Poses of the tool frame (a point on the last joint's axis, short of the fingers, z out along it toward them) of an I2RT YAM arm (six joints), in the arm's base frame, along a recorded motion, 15 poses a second.
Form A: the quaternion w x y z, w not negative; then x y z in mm.
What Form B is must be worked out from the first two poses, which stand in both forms.
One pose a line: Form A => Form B
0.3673 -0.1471 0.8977 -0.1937 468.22 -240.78 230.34 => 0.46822 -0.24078 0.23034 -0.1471 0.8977 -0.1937 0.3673
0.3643 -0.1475 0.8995 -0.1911 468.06 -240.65 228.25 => 0.46806 -0.24065 0.22825 -0.1475 0.8995 -0.1911 0.3643
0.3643 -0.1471 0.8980 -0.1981 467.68 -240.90 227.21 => 0.46768 -0.24090 0.22721 -0.1471 0.8980 -0.1981 0.3643
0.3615 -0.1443 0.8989 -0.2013 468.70 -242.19 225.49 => 0.46870 -0.24219 0.22549 -0.1443 0.8989 -0.2013 0.3615
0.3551 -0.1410 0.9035 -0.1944 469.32 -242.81 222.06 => 0.46932 -0.24281 0.22206 -0.1410 0.9035 -0.1944 0.3551
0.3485 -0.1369 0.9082 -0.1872 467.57 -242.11 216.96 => 0.46757 -0.24211 0.21696 -0.1369 0.9082 -0.1872 0.3485
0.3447 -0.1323 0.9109 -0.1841 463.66 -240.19 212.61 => 0.46366 -0.24019 0.21261 -0.1323 0.9109 -0.1841 0.3447
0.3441 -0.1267 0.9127 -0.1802 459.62 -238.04 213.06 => 0.45962 -0.23804 0.21306 -0.1267 0.9127 -0.1802 0.3441
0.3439 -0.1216 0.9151 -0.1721 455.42 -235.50 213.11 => 0.45542 -0.23550 0.21311 -0.1216 0.9151 -0.1721 0.3439
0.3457 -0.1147 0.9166 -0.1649 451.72 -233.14 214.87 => 0.45172 -0.23314 0.21487 -0.1147 0.9166 -0.1649 0.3457
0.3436 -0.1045 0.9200 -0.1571 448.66 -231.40 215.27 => 0.44866 -0.23140 0.21527 -0.1045 0.9200 -0.1571 0.3436
